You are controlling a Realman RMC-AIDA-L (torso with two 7-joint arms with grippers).
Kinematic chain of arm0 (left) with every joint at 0, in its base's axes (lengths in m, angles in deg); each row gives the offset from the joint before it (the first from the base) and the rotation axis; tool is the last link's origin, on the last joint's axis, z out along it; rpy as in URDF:
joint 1: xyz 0 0 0.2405 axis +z
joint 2: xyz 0 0 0 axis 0.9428 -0.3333 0
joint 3: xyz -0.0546 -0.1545 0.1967 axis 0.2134 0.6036 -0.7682
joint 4: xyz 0 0 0 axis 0.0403 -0.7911 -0.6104
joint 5: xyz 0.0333 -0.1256 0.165 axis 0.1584 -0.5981 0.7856
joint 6: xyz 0 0 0 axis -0.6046 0.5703 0.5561
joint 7: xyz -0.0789 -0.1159 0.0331 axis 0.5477 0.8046 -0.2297
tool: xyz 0 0 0 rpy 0.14 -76.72 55.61
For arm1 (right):
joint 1: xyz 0 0 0.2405 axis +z
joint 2: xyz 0 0 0 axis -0.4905 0.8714 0
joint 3: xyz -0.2 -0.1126 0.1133 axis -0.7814 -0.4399 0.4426
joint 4: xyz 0 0 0 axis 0.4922 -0.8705 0.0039
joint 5: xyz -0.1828 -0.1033 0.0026 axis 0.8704 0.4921 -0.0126
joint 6: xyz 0 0 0 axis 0.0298 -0.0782 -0.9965
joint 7: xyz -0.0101 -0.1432 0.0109 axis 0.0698 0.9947 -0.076
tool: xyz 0 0 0 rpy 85.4 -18.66 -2.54
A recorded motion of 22 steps. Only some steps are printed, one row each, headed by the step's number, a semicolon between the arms.
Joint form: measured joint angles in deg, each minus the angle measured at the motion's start. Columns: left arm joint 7, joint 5, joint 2, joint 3, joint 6, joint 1, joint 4; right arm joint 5, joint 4, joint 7, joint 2, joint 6, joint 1, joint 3.
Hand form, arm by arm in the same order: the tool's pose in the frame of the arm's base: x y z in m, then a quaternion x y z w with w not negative. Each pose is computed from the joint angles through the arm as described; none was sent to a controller.
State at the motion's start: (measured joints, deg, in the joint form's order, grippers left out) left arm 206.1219 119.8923 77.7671 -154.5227 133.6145 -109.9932 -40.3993; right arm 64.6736 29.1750 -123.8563 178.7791 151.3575 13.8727 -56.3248
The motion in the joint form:
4: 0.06 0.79 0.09 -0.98 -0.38 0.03 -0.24; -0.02 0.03 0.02 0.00 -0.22 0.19 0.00
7: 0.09 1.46 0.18 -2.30 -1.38 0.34 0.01; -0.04 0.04 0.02 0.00 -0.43 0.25 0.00
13: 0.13 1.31 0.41 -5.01 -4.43 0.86 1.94; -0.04 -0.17 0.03 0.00 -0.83 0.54 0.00
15: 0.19 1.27 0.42 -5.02 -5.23 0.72 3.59; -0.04 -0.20 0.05 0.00 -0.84 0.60 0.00
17: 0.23 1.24 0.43 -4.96 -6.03 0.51 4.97; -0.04 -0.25 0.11 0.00 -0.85 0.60 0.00
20: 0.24 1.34 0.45 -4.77 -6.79 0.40 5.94; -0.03 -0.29 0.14 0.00 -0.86 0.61 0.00
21: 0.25 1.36 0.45 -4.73 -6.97 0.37 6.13; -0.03 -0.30 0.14 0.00 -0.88 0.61 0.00
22: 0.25 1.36 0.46 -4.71 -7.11 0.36 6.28; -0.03 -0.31 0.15 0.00 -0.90 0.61 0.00
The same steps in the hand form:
4: -0.2163 0.3809 -0.0173 -0.80434 -0.49597 0.19625 0.26181; 0.2288 0.3748 0.0325 -0.86845 0.46332 -0.13876 0.10894
7: -0.2187 0.3800 -0.0204 -0.80609 -0.48762 0.20313 0.26678; 0.2284 0.3756 0.0325 -0.86882 0.46249 -0.13783 0.11067
13: -0.2253 0.3773 -0.0316 -0.80983 -0.47806 0.20941 0.26794; 0.2271 0.3773 0.0321 -0.86969 0.46068 -0.13668 0.11284
15: -0.2306 0.3766 -0.0340 -0.80610 -0.48359 0.21275 0.26660; 0.2268 0.3775 0.0320 -0.86995 0.46021 -0.13667 0.11277
17: -0.2345 0.3767 -0.0359 -0.80340 -0.48751 0.21419 0.26647; 0.2269 0.3774 0.0319 -0.87008 0.46000 -0.13680 0.11246
20: -0.2375 0.3772 -0.0368 -0.80122 -0.49031 0.21392 0.26811; 0.2270 0.3774 0.0318 -0.87014 0.45988 -0.13695 0.11229
21: -0.2380 0.3775 -0.0369 -0.80082 -0.49078 0.21363 0.26867; 0.2270 0.3775 0.0318 -0.87012 0.45991 -0.13690 0.11239
22: -0.2384 0.3775 -0.0371 -0.80055 -0.49120 0.21342 0.26888; 0.2270 0.3775 0.0318 -0.87015 0.45985 -0.13687 0.11247

